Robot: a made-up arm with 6 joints. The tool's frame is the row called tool.
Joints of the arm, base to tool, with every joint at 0 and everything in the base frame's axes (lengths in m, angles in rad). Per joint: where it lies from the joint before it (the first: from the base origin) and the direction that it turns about. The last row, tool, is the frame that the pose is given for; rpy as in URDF.
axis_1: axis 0 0 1 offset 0.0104 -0.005 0.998
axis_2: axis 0 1 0 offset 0.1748 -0.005 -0.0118
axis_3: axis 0 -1 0 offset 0.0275 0.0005 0.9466
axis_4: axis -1 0 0 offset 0.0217 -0.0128 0.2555
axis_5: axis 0 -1 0 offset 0.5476 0.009 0.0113
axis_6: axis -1 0 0 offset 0.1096 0.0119 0.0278
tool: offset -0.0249 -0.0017 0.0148 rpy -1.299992 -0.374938 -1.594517
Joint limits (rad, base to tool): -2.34..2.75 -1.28..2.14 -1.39..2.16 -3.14..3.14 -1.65..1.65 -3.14..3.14
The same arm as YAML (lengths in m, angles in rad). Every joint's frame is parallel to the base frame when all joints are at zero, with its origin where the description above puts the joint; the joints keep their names.
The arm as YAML. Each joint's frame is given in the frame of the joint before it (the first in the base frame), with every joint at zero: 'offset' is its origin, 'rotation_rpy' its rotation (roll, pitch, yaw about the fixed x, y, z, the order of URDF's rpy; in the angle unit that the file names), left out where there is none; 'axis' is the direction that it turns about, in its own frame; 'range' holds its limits. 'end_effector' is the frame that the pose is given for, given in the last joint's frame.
length_unit: m
angle_unit: rad
chain:
  - id: axis_1
    offset: [0.0104, -0.005, 0.998]
    axis: [0.0, 0.0, 1.0]
    range: [-2.34, 2.75]
  - id: axis_2
    offset: [0.1748, -0.005, -0.0118]
    axis: [0.0, 1.0, 0.0]
    range: [-1.28, 2.14]
  - id: axis_3
    offset: [0.0275, 0.0005, 0.9466]
    axis: [0.0, -1.0, 0.0]
    range: [-1.39, 2.16]
  - id: axis_4
    offset: [0.0217, -0.0128, 0.2555]
    axis: [-1.0, 0.0, 0.0]
    range: [-3.14, 3.14]
  - id: axis_5
    offset: [0.5476, 0.009, 0.0113]
    axis: [0.0, -1.0, 0.0]
    range: [-1.65, 1.65]
  - id: axis_6
    offset: [0.1096, 0.0119, 0.0278]
    axis: [-1.0, 0.0, 0.0]
    range: [-3.14, 3.14]
end_effector:
  offset: [-0.0249, -0.0017, 0.0148]
  rotation_rpy: [-1.3, -0.3749, -1.5945]

